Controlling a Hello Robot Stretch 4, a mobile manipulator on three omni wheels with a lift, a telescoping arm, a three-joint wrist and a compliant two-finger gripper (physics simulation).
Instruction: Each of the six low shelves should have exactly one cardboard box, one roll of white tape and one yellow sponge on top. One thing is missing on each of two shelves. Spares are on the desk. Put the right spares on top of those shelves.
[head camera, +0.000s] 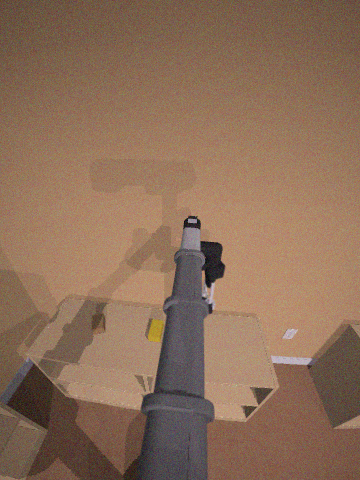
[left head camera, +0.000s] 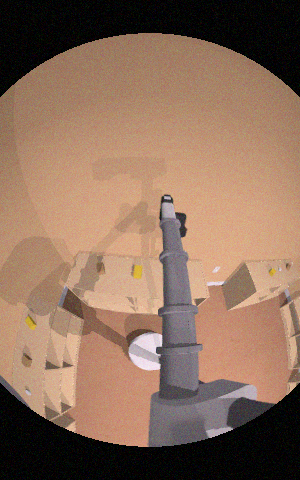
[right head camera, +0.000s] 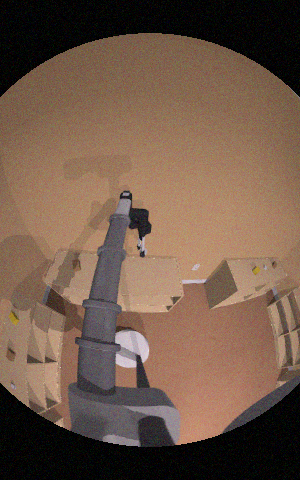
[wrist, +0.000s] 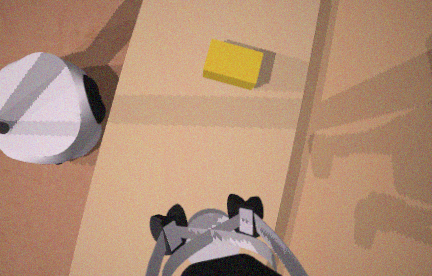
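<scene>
My gripper (head camera: 210, 304) (right head camera: 142, 249) (wrist: 206, 213) is shut on a pale round thing, seemingly a roll of white tape (wrist: 206, 218), partly hidden by the fingers. It hangs above the middle low shelf (head camera: 232, 345) (left head camera: 197, 280) (right head camera: 150, 280) (wrist: 200, 165). On that shelf lie a yellow sponge (head camera: 155, 330) (left head camera: 137, 271) (wrist: 233, 63) and a cardboard box (head camera: 98, 324) (left head camera: 101, 268) (right head camera: 76, 264); the arm hides part of its top. The left shelf bears a sponge (left head camera: 31, 322), box (left head camera: 27, 360) and tape (left head camera: 28, 392). The right one bears a sponge (right head camera: 256, 270), tape (right head camera: 265, 267) and box (right head camera: 274, 264).
A round white object (left head camera: 145, 351) (right head camera: 132, 348) (wrist: 45, 105) stands on the floor in front of the middle shelf. The wall rises behind the shelf. Another shelf unit (right head camera: 271, 312) stands at the far right. The desk does not show.
</scene>
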